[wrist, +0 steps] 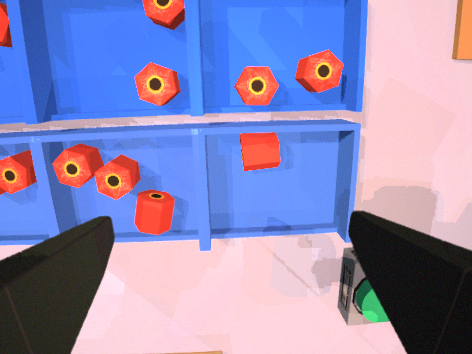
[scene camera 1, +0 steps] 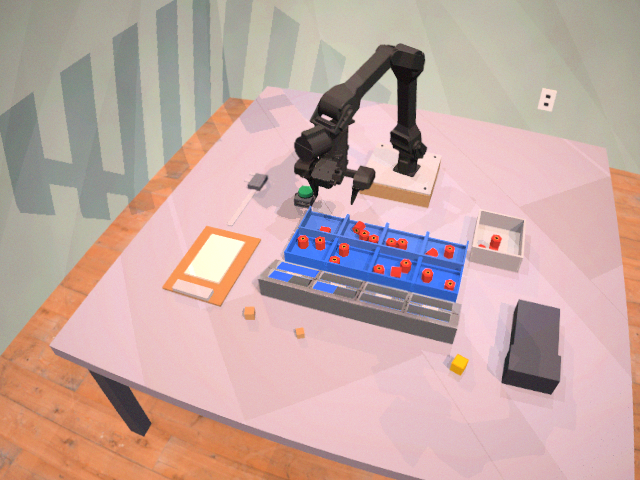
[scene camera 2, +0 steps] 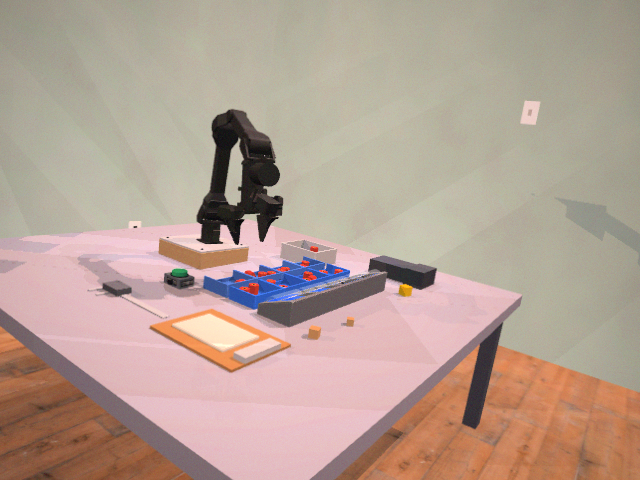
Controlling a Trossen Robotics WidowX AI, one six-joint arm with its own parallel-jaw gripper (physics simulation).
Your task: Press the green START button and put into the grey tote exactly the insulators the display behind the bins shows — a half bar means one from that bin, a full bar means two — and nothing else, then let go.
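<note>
My gripper (scene camera 1: 334, 198) (scene camera 2: 250, 241) (wrist: 233, 225) is open and empty, above the table beside the arm-side row of blue bins (scene camera 1: 302, 255) (scene camera 2: 242, 299) (wrist: 203, 200). The green START button (scene camera 1: 305, 191) (scene camera 2: 179, 272) (wrist: 371, 306) is near one finger, which partly covers it in the wrist view. The arm-side end bin holds one red insulator (scene camera 1: 324, 228) (wrist: 260, 151) on its side; its neighbour holds several. The display (scene camera 1: 361, 308) (scene camera 2: 330, 304) shows one full blue bar (scene camera 1: 298, 268) and two half bars (scene camera 1: 279, 276) (scene camera 1: 324, 287). The grey tote (scene camera 1: 493, 261) (scene camera 2: 295, 252) holds red insulators (scene camera 1: 495, 239) (scene camera 2: 313, 249), partly hidden.
The arm's base block (scene camera 1: 398, 193) (scene camera 2: 201, 254) stands behind the bins. An orange clipboard (scene camera 1: 178, 276) (scene camera 2: 206, 355) lies left of the display. A dark box (scene camera 1: 532, 341) (scene camera 2: 403, 272), a yellow cube (scene camera 1: 459, 364) (scene camera 2: 405, 290) and two orange cubes (scene camera 1: 249, 313) (scene camera 1: 299, 332) are on the table.
</note>
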